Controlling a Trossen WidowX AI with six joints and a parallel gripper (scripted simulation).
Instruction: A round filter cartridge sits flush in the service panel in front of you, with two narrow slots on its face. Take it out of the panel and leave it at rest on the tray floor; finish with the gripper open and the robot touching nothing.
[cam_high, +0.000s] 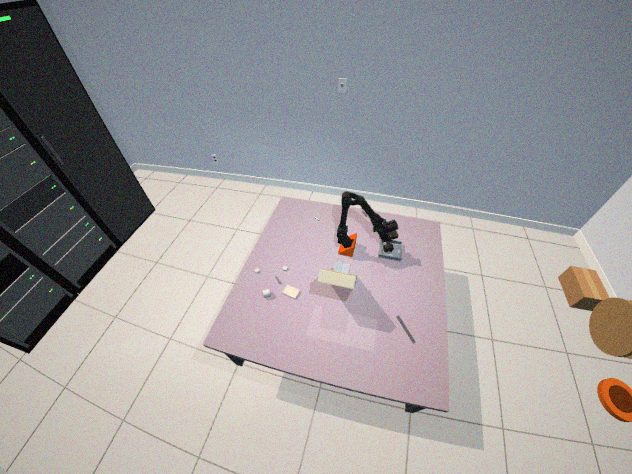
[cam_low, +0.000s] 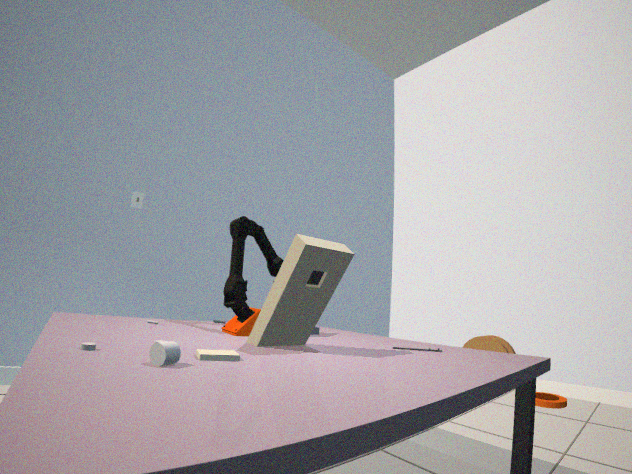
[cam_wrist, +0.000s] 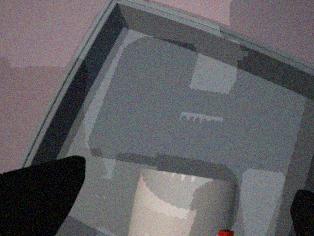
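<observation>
The grey round filter cartridge lies 1 cm ahead of my gripper tip, 2 cm to the right of it and 2 cm below it. From my gripper tip the other things lie so: grey tray (1 cm to the left, 4 cm below); then flat beige block (55 cm ahead, 47 cm to the right, 4 cm below); then beige service panel (43 cm ahead, 21 cm to the right, 11 cm above).
</observation>
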